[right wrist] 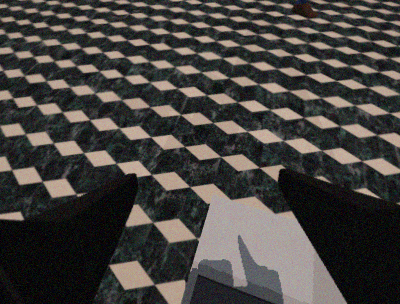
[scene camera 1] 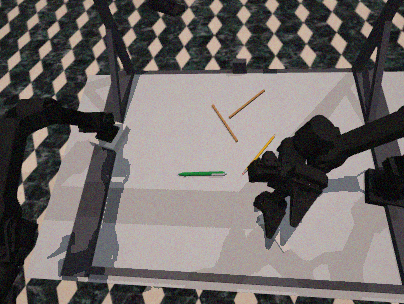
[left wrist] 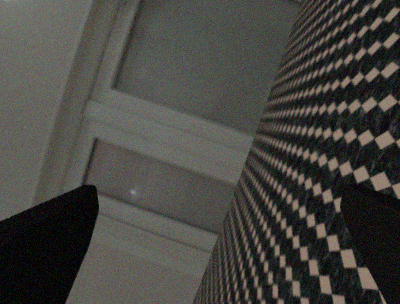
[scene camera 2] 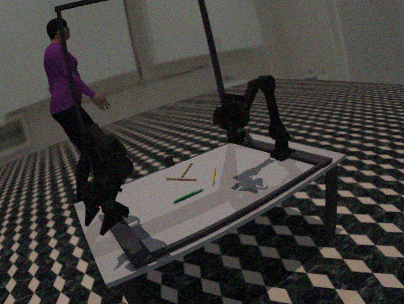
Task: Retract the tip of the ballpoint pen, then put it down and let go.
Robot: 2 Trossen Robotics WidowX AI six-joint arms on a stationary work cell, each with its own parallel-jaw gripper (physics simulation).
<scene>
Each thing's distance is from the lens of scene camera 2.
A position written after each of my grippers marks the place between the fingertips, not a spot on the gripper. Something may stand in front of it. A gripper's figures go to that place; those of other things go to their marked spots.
my left gripper [scene camera 2: 245, 119]: 108 cm
my right gripper [scene camera 2: 93, 230]: 83 cm
dark frame [scene camera 2: 138, 254]: 98 cm
</scene>
